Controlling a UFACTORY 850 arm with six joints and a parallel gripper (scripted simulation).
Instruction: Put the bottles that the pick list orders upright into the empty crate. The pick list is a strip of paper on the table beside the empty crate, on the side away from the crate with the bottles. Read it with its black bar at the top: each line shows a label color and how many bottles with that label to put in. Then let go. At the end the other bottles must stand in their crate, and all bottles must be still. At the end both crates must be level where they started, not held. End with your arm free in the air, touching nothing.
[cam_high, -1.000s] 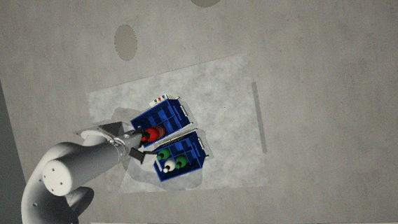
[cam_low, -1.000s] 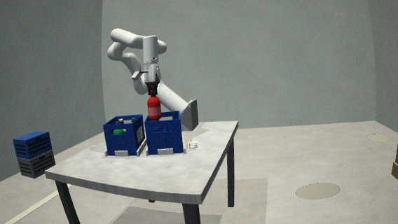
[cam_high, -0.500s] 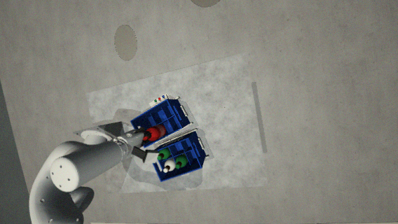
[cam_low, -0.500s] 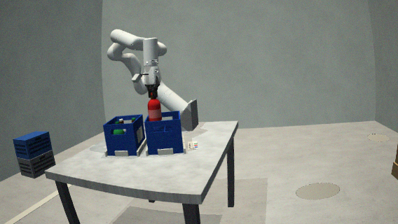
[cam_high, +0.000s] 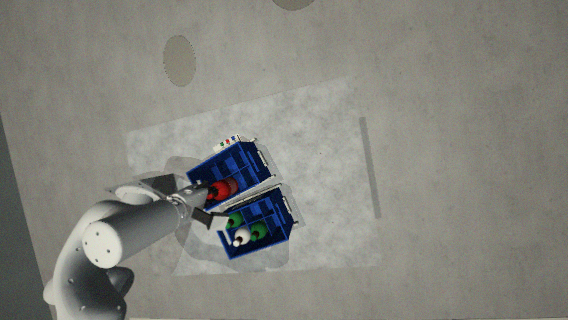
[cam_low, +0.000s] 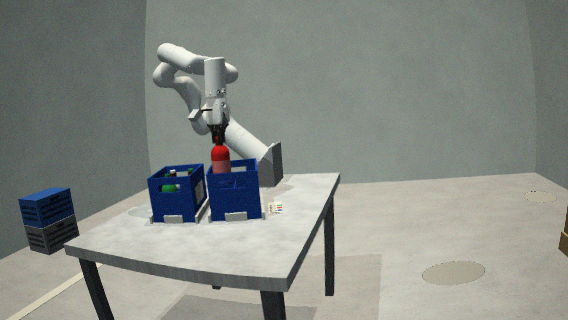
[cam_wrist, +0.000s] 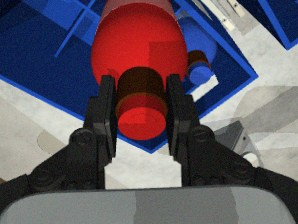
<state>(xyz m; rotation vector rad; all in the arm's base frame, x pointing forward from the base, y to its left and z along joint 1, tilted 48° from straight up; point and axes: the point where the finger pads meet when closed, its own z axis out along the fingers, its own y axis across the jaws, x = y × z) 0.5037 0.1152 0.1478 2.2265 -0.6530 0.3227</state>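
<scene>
Now: the red-label bottle 7 cm below my hand. Round my hand: green-label bottle (20 cm below, 16 cm to the right, 5 cm behind); white-label bottle (24 cm to the right, 20 cm below, 2 cm behind); blue-label bottle (20 cm below, 9 cm behind, 3 cm to the right).
</scene>
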